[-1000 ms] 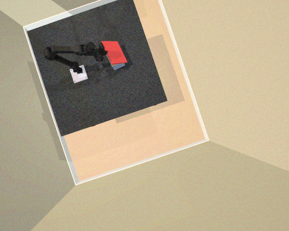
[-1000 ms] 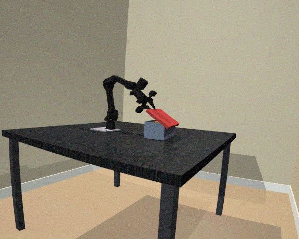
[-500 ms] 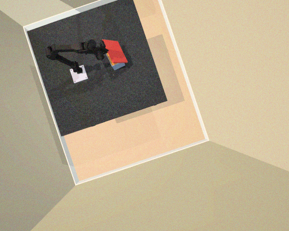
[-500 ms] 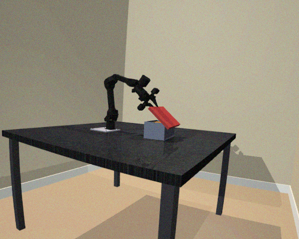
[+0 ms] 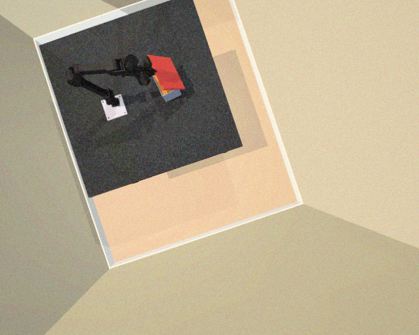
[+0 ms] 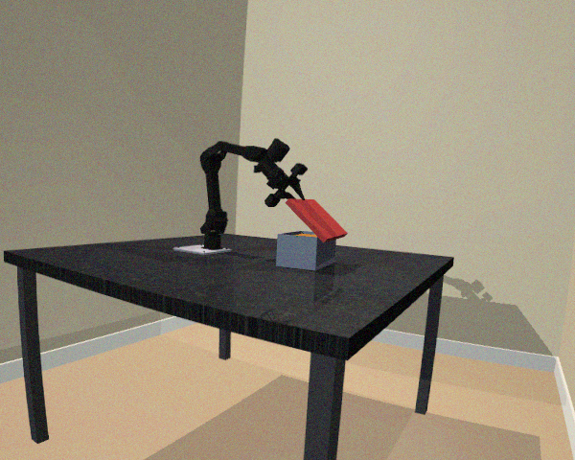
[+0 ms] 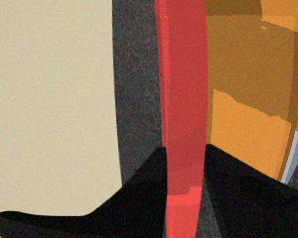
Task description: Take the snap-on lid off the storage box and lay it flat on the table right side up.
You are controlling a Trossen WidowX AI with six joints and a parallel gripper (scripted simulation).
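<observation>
My gripper tip is now 60 mm short of the red lid, 10 mm to the right of it and 50 mm above it. Round my gripper tip: blue-grey storage box 30 mm ahead, 10 mm to the left, 160 mm below.
</observation>
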